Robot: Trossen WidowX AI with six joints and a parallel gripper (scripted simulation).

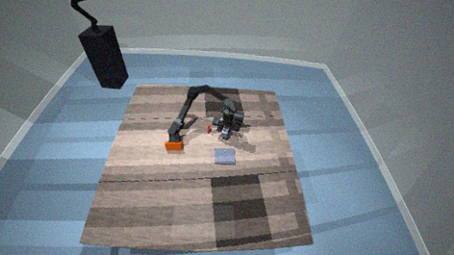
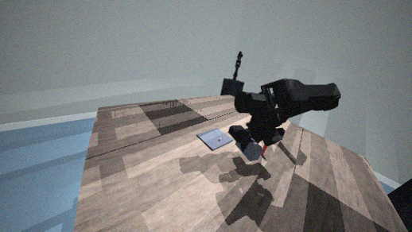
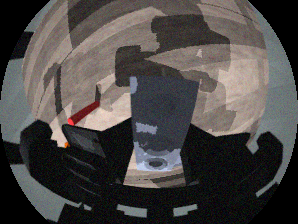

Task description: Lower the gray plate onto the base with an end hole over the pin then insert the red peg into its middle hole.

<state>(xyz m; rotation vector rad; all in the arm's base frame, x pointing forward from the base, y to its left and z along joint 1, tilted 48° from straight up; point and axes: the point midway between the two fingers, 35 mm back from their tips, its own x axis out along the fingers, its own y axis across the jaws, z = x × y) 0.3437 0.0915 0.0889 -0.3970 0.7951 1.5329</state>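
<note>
Now: gripper tip 150 mm to the left of the base, 50 mm above it and 10 mm short of it. The rest, counted from my gripper tip: gray plate 30 mm above; red peg 120 mm behind, 20 mm to the left, 20 mm below.
</note>
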